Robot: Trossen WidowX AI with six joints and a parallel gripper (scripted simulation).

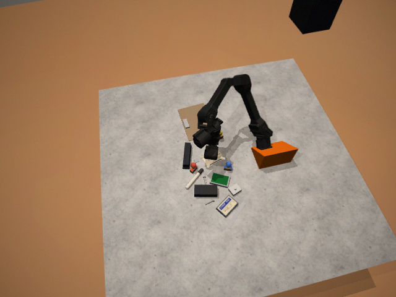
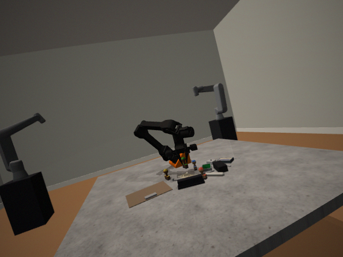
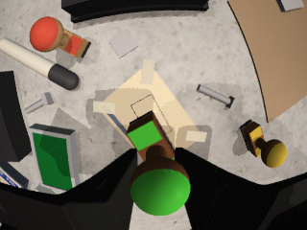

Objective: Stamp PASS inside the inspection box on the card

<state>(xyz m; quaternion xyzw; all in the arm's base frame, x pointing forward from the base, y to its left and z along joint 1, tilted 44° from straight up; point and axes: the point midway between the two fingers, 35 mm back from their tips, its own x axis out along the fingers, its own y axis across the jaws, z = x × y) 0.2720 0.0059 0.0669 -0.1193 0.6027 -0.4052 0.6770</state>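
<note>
Right now my gripper tip is 12 cm short of the black bar, 6 cm above it and 4 cm to the left of it. From my gripper tip the other things lie so: cream card: 8 cm below; then green-knobbed stamp: right at my gripper tip; then blue stamp: 9 cm to the left, 6 cm below, 6 cm behind.
</note>
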